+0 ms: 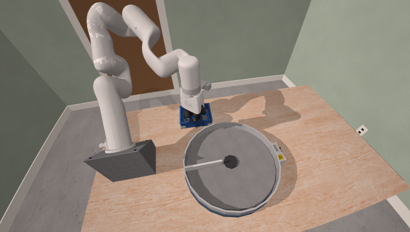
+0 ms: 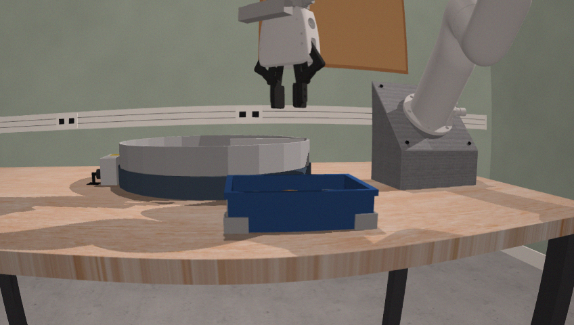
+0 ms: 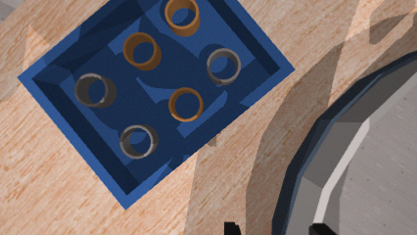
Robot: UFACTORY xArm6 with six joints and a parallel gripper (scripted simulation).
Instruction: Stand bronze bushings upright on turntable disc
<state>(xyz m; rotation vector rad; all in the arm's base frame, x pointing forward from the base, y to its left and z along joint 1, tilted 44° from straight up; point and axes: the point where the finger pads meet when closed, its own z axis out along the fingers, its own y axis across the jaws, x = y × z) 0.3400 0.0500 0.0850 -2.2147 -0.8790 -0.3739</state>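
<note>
My hand is 150 mm above the blue crate, 130 mm to the right of it and 20 mm short of it. Also, from my hand: turntable disc 220 mm to the right, 120 mm below, 120 mm ahead.
</note>
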